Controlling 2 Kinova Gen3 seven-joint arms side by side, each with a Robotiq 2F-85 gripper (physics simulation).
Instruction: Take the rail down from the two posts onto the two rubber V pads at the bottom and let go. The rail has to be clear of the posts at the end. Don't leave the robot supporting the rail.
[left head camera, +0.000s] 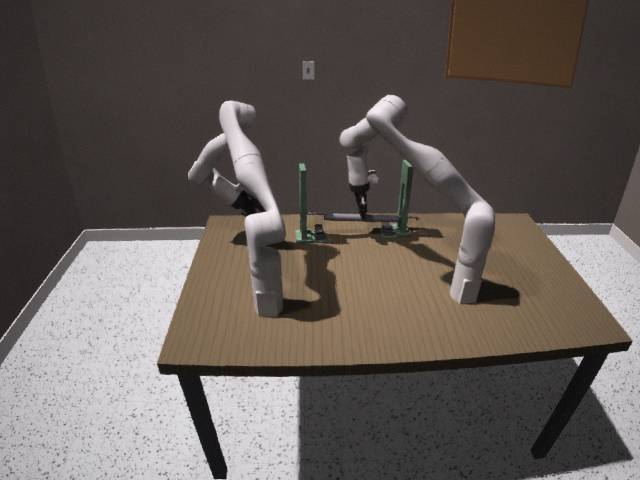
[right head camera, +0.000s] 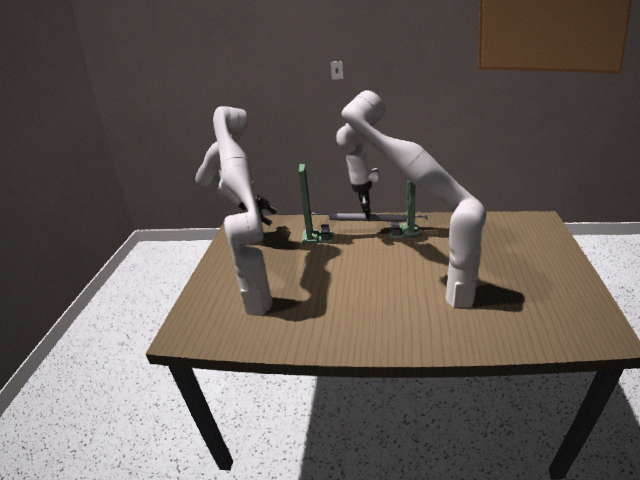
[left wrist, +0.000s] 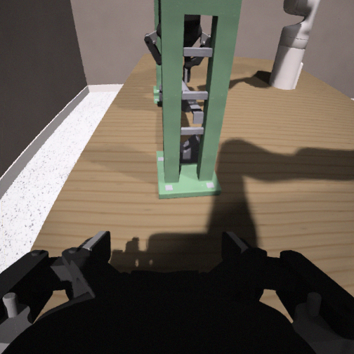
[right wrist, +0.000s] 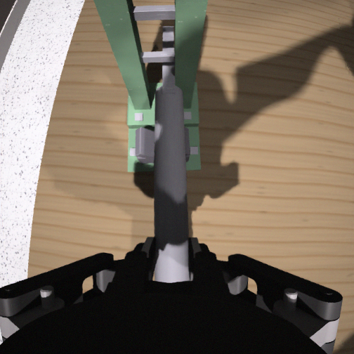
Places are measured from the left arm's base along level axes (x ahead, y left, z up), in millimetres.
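Pixels of known places: left gripper, fingertip midpoint: (right head camera: 273, 218); right gripper, fingertip midpoint: (left head camera: 362, 218) (right head camera: 368, 217); left arm's base, origin of the base link: (left head camera: 269, 307) (right head camera: 258, 305); right arm's base, origin of the base link: (left head camera: 463, 294) (right head camera: 460, 298).
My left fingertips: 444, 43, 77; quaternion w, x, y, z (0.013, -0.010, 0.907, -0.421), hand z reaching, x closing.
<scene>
For each thing: its top centre in the pictures, then the offset to it from my left fingertips, as dx, dy, dz. "spot": a spot on its surface instead. Level surfaces: height alone.
- green right post, middle of its top: (right head camera: 403, 160) (left head camera: 400, 163) +18, -515, +223
- green left post, surface spot: (left head camera: 302, 196) (right head camera: 303, 196) spot: -60, -146, +121
- dark left pad, middle of its top: (right head camera: 325, 227) (left head camera: 319, 227) -17, -208, -34
- right pad, middle of its top: (right head camera: 395, 222) (left head camera: 387, 223) +14, -482, -34
- wooden table, its level: dz -77
The grey rail (left head camera: 341, 217) (right head camera: 345, 217) (left wrist: 198, 117) (right wrist: 170, 150) is held roughly level above the V pads. Its right end passes through the green right post (left head camera: 405, 191) (right head camera: 410, 204) (right wrist: 190, 50). Its left end is close beside the green left post (left head camera: 302, 196) (right head camera: 305, 196) (left wrist: 171, 100); whether it is inside is unclear. The dark left pad (left head camera: 319, 231) (right head camera: 325, 231) and right pad (left head camera: 386, 229) (right head camera: 395, 228) (right wrist: 145, 144) are at the post bases. My right gripper (left head camera: 363, 215) (right head camera: 368, 217) (right wrist: 171, 248) is shut on the rail's middle. My left gripper (right head camera: 271, 217) (left wrist: 166, 243) is open, left of the left post.
The wooden table (left head camera: 372, 320) (right head camera: 372, 320) carries both arms and posts. Light rungs (left wrist: 195, 95) (right wrist: 159, 56) cross the posts' openings. The table's far edge lies close behind the posts. My right arm (left head camera: 434, 167) (right head camera: 418, 160) reaches over or past the right post.
</scene>
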